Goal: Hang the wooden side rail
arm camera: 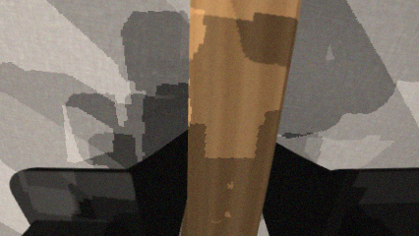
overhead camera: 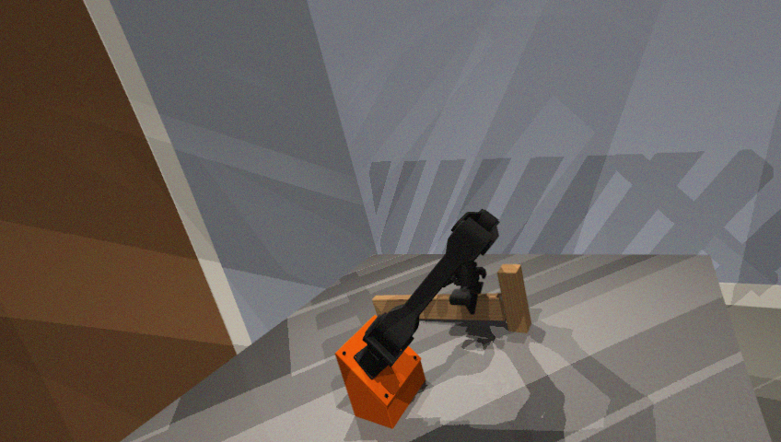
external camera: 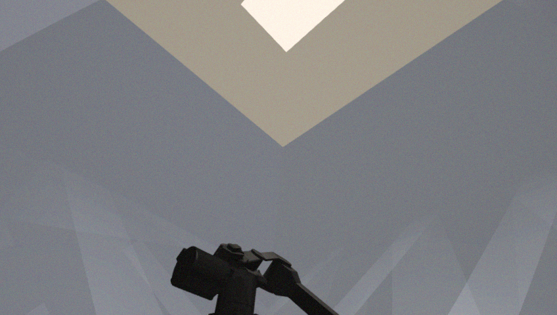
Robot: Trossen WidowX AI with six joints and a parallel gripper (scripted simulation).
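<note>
Right now the wooden headboard post is 2 cm ahead of my gripper tip, 12 cm to the right of it and 4 cm above it.
</note>
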